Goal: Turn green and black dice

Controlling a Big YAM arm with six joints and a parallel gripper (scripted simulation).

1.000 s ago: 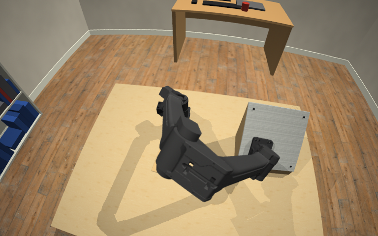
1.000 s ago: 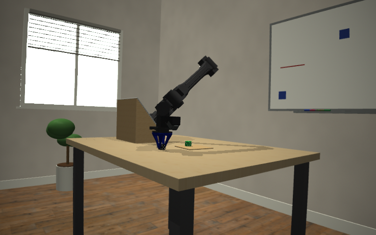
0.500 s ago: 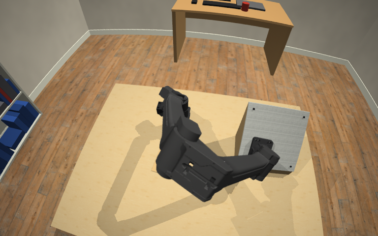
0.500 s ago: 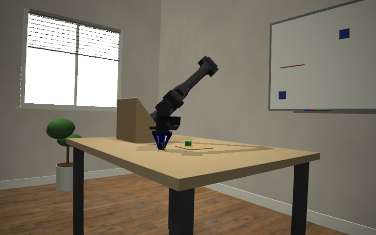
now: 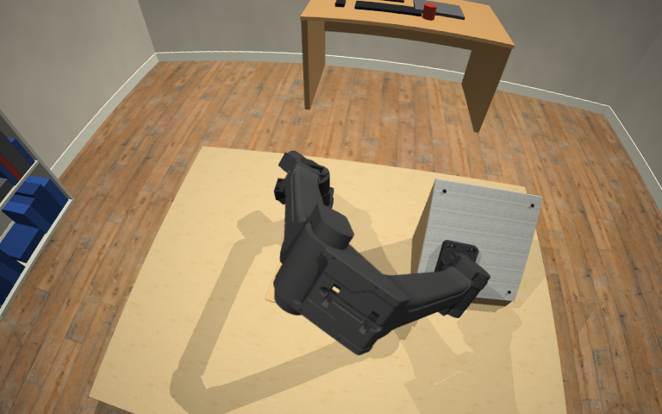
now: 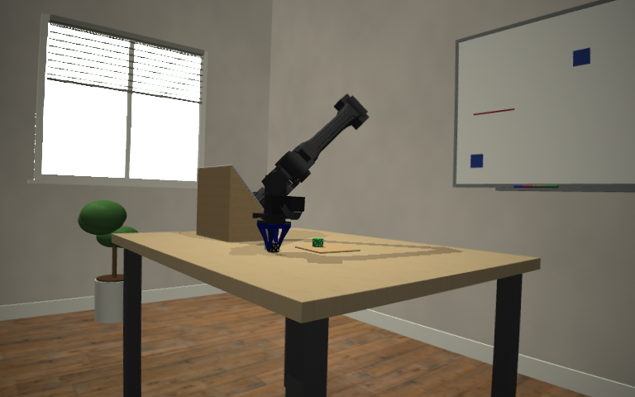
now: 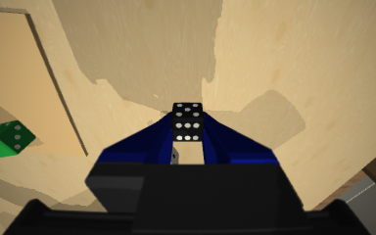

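Right now my hand is 5 cm past the white die and 2 cm to the right of it. The rest, counted from my hand: black die right at my hand; then tan mat 18 cm to the left, 1 cm below, 1 cm ahead; then green die 17 cm to the left, 3 cm behind.
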